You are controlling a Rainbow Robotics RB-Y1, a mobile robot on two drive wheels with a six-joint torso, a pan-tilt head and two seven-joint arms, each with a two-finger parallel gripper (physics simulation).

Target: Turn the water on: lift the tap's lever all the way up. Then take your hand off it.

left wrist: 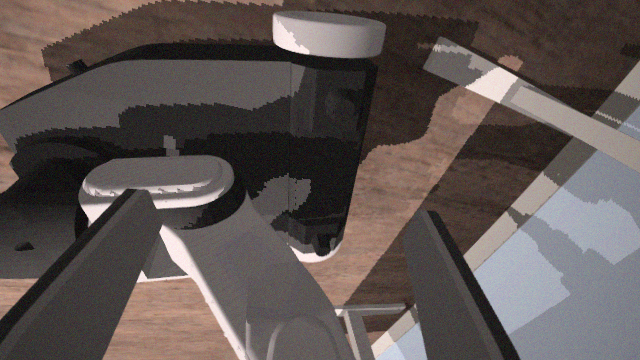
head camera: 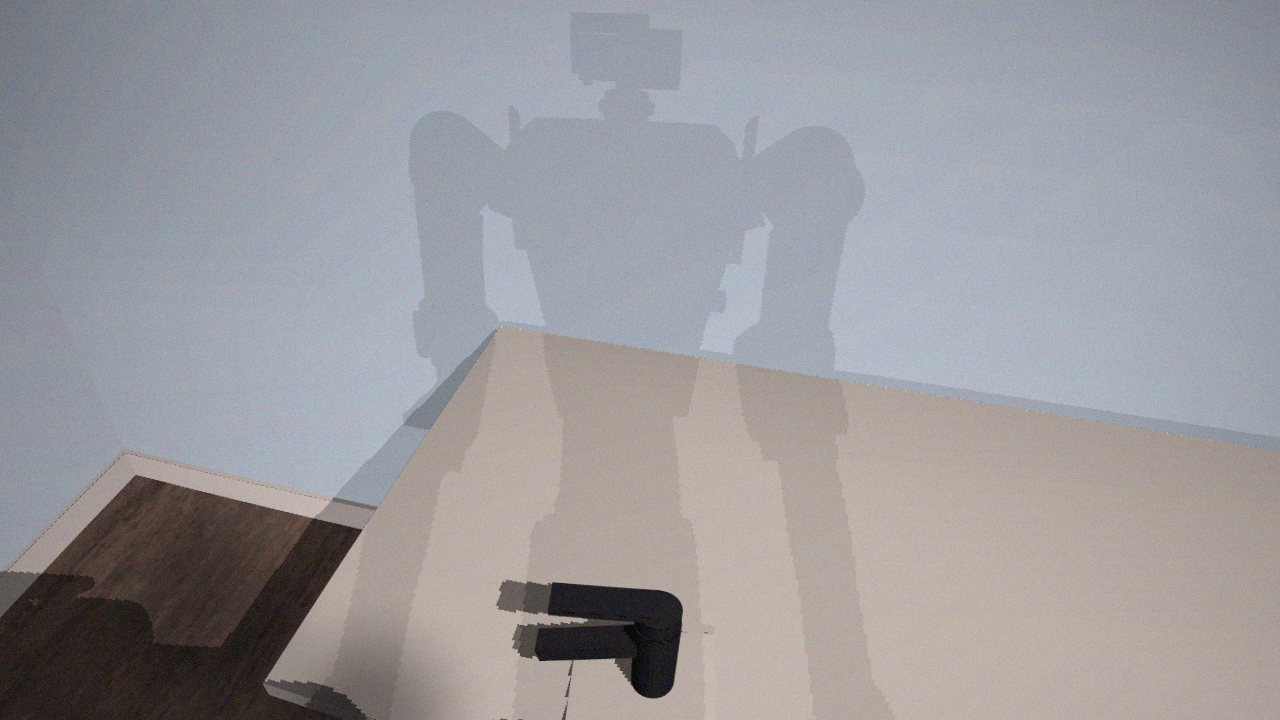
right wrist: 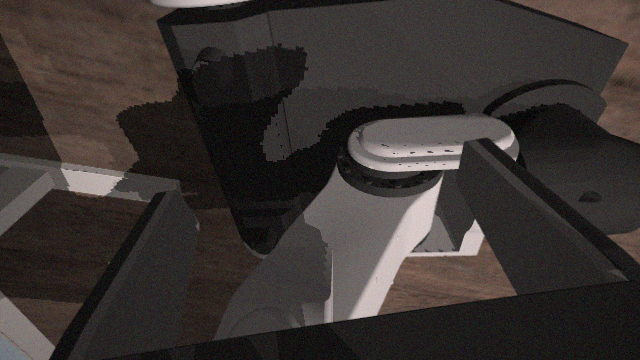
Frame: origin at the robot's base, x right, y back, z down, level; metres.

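Seen in the pictures: left gripper, fingertip midpoint: (left wrist: 285, 217); right gripper, fingertip midpoint: (right wrist: 322, 185).
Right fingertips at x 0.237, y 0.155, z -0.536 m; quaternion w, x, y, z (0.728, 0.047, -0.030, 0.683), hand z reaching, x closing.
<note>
A point is followed by its place in that frame.
The black tap (head camera: 655, 667) @(z -0.791, x 0.068, y -0.277 m) stands on the beige table (head camera: 1056, 537) @(z -0.721, x 0.663, y -0.482 m), low in the head view near the table's left end. Two bars point left from its upright body. The upper bar (head camera: 608, 600) @(z -0.869, x 0.020, y -0.306 m), joined to the top of the body, looks like the lever; the lower bar (head camera: 586, 642) @(z -0.801, x -0.002, y -0.302 m) looks like the spout. The lever's exact tilt is hard to tell from above. My left gripper (left wrist: 285, 217) @(z -0.541, x -0.257, y 0.117 m) and my right gripper (right wrist: 322, 185) @(z -0.536, x 0.237, y 0.155 m) are open and empty, hanging over the floor beside my own base. Neither gripper shows in the head view, and both are apart from the tap.
A blue wall (head camera: 1029, 223) @(z -1.034, x 0.693, y -0.853 m) stands behind the table, with my shadow across both. Dark wooden floor (head camera: 196, 546) @(z -0.001, x -1.037, y -1.082 m) shows to the table's left. A pale table foot (left wrist: 565, 117) @(z -0.187, x -0.145, y -0.584 m) (right wrist: 90, 181) lies close to my dark wheeled base (left wrist: 210, 82) @(z -0.169, x -0.192, y 0.204 m) (right wrist: 390, 55) @(z -0.169, x 0.158, y 0.239 m) in both wrist views.
</note>
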